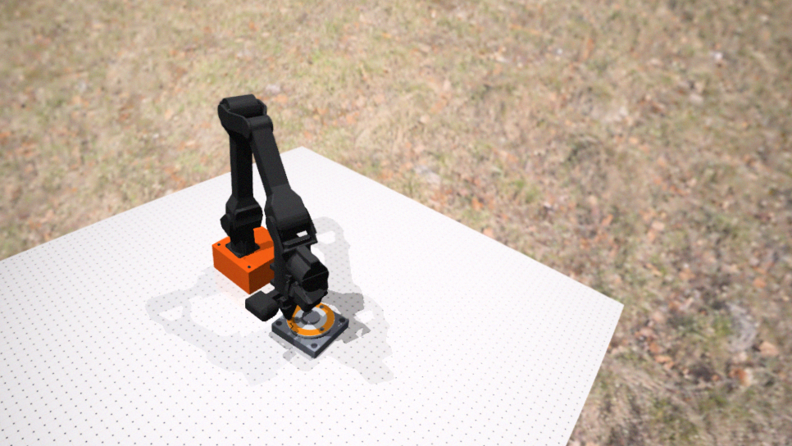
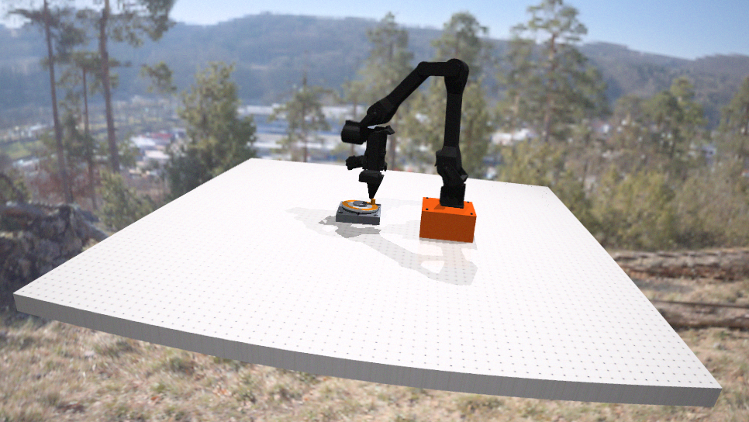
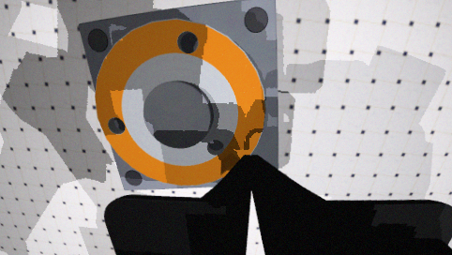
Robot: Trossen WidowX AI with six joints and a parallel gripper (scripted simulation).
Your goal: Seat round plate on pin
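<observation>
My gripper tip is now 40 mm to the right of the dark square base, 20 mm short of it and 20 mm above it. From my gripper tip the other things lie so: round plate 30 mm to the left, 10 mm below, 10 mm ahead.
</observation>
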